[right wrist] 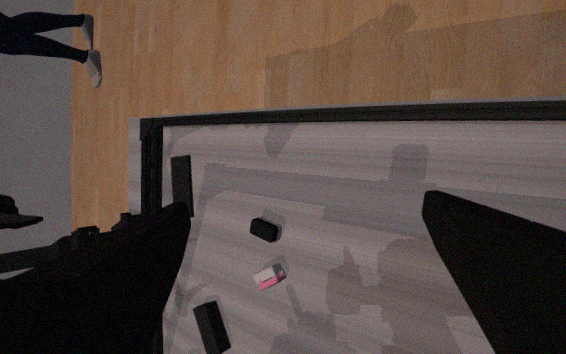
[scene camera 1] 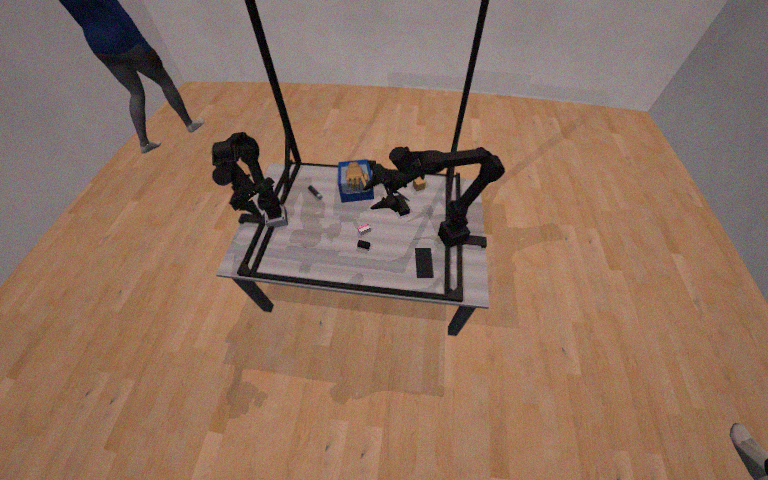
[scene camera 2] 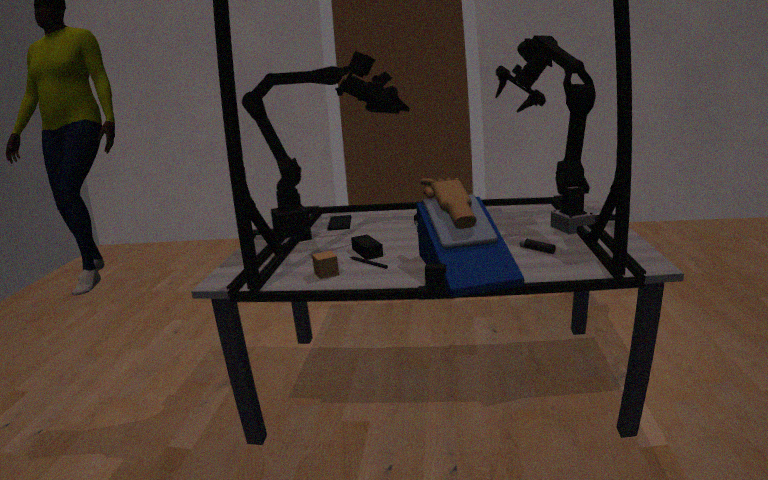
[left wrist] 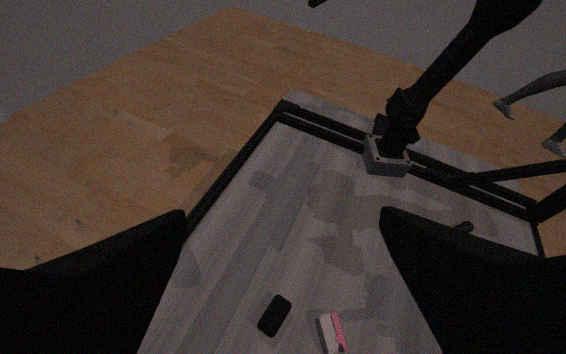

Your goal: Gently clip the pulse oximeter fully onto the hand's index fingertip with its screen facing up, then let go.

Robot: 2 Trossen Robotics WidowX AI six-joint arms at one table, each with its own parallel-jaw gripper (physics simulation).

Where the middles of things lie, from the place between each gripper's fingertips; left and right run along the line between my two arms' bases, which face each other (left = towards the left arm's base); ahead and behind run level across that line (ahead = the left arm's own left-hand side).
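Scene:
The blue stand [scene camera 2: 475, 269] is 32 cm below my left hand, 16 cm to the right of it and 43 cm behind it.
My right hand is 17 cm to the right of the blue stand, 54 cm past it and 33 cm above it.

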